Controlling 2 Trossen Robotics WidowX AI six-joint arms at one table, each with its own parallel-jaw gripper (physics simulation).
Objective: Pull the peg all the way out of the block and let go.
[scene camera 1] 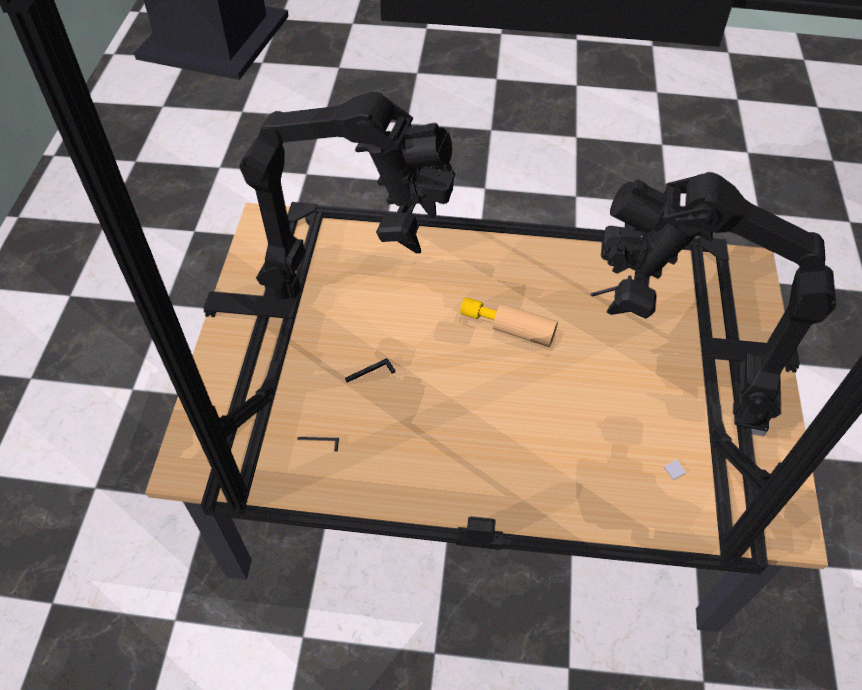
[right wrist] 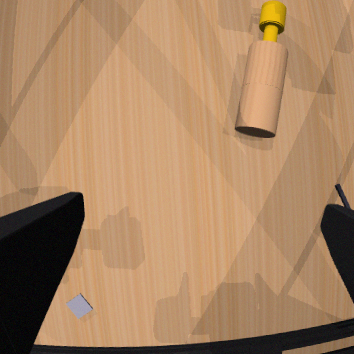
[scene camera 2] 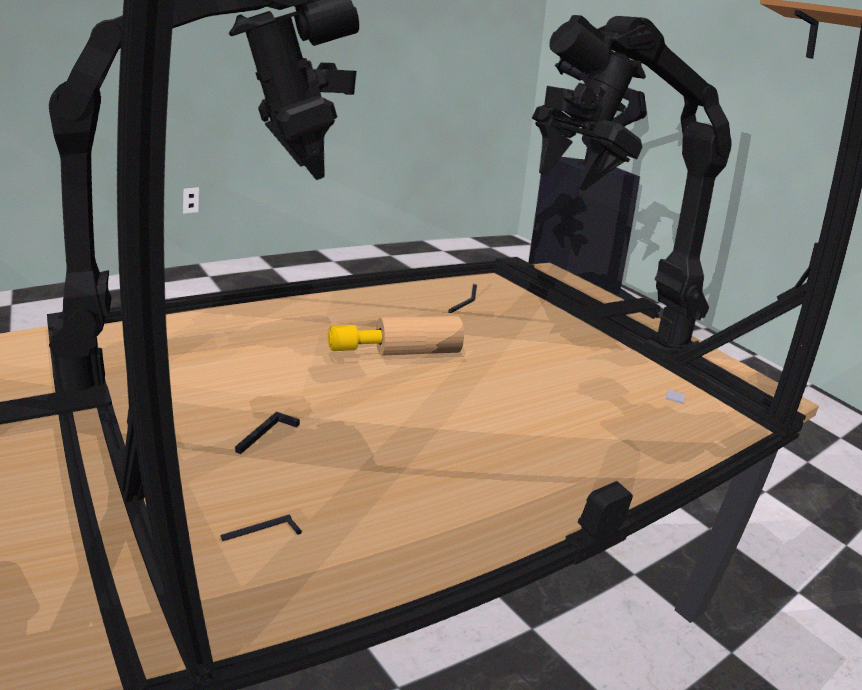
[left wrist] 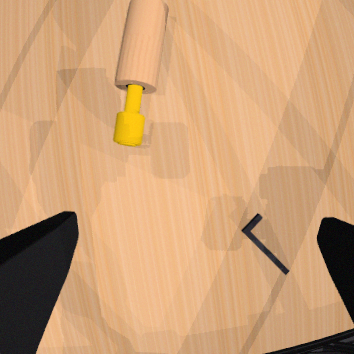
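Where they show: left gripper, fingertip midpoint: (scene camera 1: 426, 234) (scene camera 2: 311, 171) (left wrist: 202, 227); right gripper, fingertip midpoint: (scene camera 1: 611, 292) (right wrist: 207, 211) (scene camera 2: 560, 181); left arm's base, link origin: (scene camera 1: 282, 291) (scene camera 2: 80, 384); right arm's base, link origin: (scene camera 1: 751, 414) (scene camera 2: 673, 340).
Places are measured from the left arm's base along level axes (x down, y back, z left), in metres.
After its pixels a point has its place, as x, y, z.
The block (scene camera 1: 524, 325) @(-0.031, -0.512, 0.036) (scene camera 2: 421, 335) @(-0.020, -0.504, 0.030) (left wrist: 142, 45) @(-0.036, -0.497, 0.050) (right wrist: 262, 90) @(-0.036, -0.523, 0.048) is a light wooden cylinder lying on its side on the table. The yellow peg (scene camera 1: 471, 307) @(-0.023, -0.397, 0.056) (scene camera 2: 342, 337) @(-0.016, -0.390, 0.050) (left wrist: 129, 127) @(-0.026, -0.394, 0.062) (right wrist: 273, 15) @(-0.026, -0.405, 0.062) has a thick head and a thinner shaft. Its shaft enters the hole in the block's left end in both scene views; the head and part of the shaft stand outside, and the inner part is hidden. My left gripper (scene camera 1: 425, 231) @(-0.268, -0.318, 0.000) (left wrist: 202, 227) @(-0.268, -0.318, 0.000) is open and empty, high above the table on the peg's side. My right gripper (scene camera 2: 565, 179) @(-0.274, -0.656, -0.040) (right wrist: 207, 211) @(-0.274, -0.656, -0.040) is open and empty, high above the table beyond the block's other end.
A thick black hex key (scene camera 1: 368, 369) @(0.011, -0.237, -0.129) (scene camera 2: 258, 431) @(0.011, -0.233, -0.133) (left wrist: 267, 251) @(0.011, -0.234, -0.130) and a thinner one (scene camera 1: 318, 438) @(0.014, -0.199, -0.303) (scene camera 2: 260, 527) @(0.015, -0.202, -0.304) lie at the front left. Another black key (scene camera 1: 603, 291) @(0.013, -0.651, 0.210) (scene camera 2: 463, 300) @(0.012, -0.668, 0.226) lies behind the block. A small grey square (scene camera 1: 674, 469) @(0.016, -0.850, -0.173) (scene camera 2: 675, 396) @(0.016, -0.849, -0.173) (right wrist: 79, 305) @(0.016, -0.850, -0.171) lies at the right. Black rails frame the table.
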